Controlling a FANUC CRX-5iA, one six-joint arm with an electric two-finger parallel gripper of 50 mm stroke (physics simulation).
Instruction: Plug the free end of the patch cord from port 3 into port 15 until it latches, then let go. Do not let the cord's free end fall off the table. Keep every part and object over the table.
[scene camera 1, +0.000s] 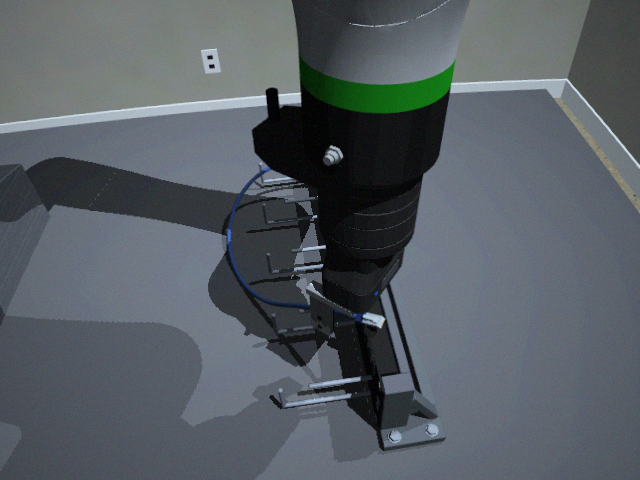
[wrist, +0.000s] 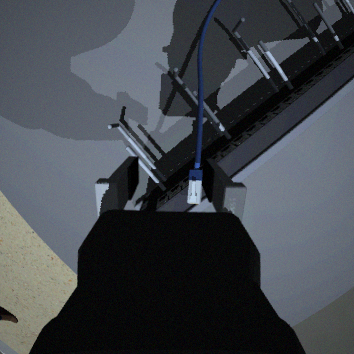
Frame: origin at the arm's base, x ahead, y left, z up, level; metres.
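Seen in the pictures: gripper, between the fingertips: (scene camera 1: 338, 308) (wrist: 170, 170).
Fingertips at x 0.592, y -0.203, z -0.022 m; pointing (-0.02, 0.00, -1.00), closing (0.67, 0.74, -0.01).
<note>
Pixels of each thing's top centre, then the offset from my fingertips to it.
- clear plug, centre of its top: (wrist: 195, 189) (scene camera 1: 369, 313) dx +0.032, dy +0.003, dz -0.020 m
- patch panel, centre of its top: (wrist: 307, 70) (scene camera 1: 329, 221) dx +0.016, dy +0.164, dz -0.039 m
- bolted foot, centre of its top: (scene camera 1: 411, 425) dx +0.066, dy -0.081, dz -0.128 m
The free end of the blue patch cord (scene camera 1: 240, 273) (wrist: 200, 85) is a clear plug (scene camera 1: 373, 319) (wrist: 195, 191) with a dark blue boot. It sticks out over the patch panel (scene camera 1: 397, 383) (wrist: 295, 107). My gripper (scene camera 1: 350, 308) (wrist: 170, 170) is open, above the panel and turned at a slant to it. In the wrist view the plug shows between the fingers, nearer the right one, pointing toward the gripper body; whether it is at fingertip height I cannot tell. The cord's far end is hidden behind the arm in the scene view. Port numbers, including 3 and 15, are not readable.
Metal cable-guide rods (scene camera 1: 320, 401) (wrist: 137, 147) stick out from the panel's cord side, some near the left finger in the wrist view. A bolted foot (scene camera 1: 413, 439) holds the panel's near end. A grey block (scene camera 1: 20, 222) stands at the far left.
</note>
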